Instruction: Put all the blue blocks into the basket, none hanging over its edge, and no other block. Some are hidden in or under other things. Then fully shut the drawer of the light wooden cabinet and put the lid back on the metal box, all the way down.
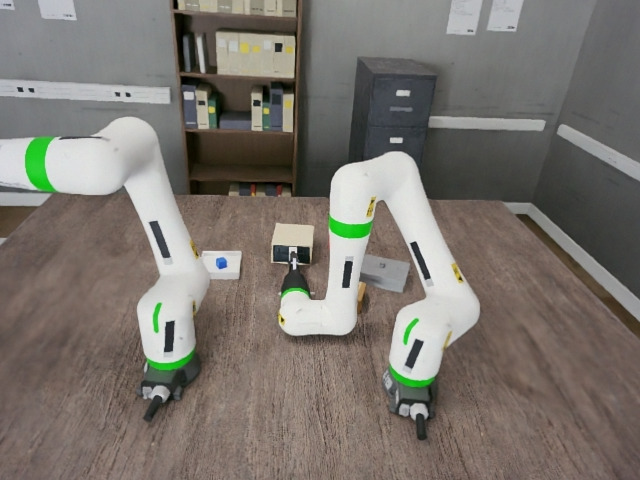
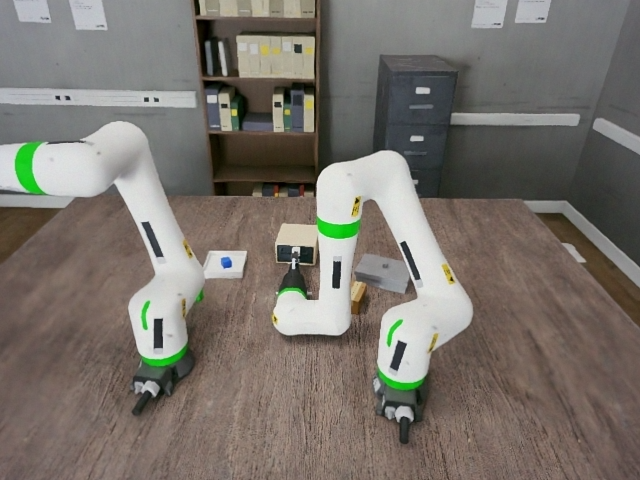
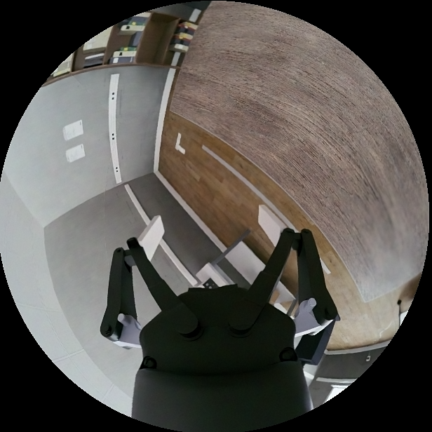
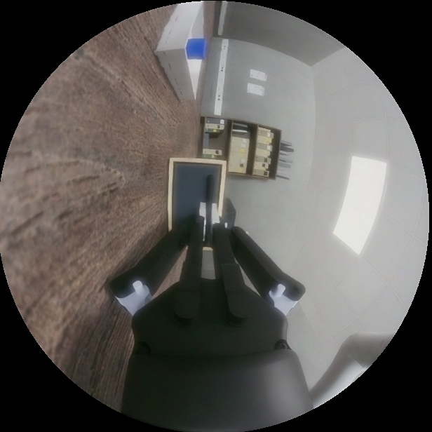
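Observation:
A blue block [image 1: 221, 262] [image 2: 225, 262] [image 4: 196, 48] sits in the white basket [image 1: 232, 274] [image 2: 235, 274] [image 4: 172, 56]. The light wooden cabinet [image 1: 293, 233] [image 2: 297, 235] [image 4: 171, 190] has its dark drawer front [image 4: 189, 182] within the frame, and the drawer looks shut or nearly so. My right gripper [image 1: 293, 253] [image 2: 295, 254] [image 4: 207, 210] is shut on the black drawer handle [image 4: 210, 186]. The grey metal box [image 1: 388, 281] [image 2: 395, 283] carries its knobbed lid; whether it is fully down is unclear. My left gripper [image 3: 209, 218] is open and empty, away from these objects.
An orange-brown wooden object [image 1: 360, 299] [image 2: 357, 299] stands near the metal box, partly behind my right arm. A small green thing [image 2: 200, 296] shows beside my left arm. A sliver of red [image 1: 329, 240] shows at my right arm's edge.

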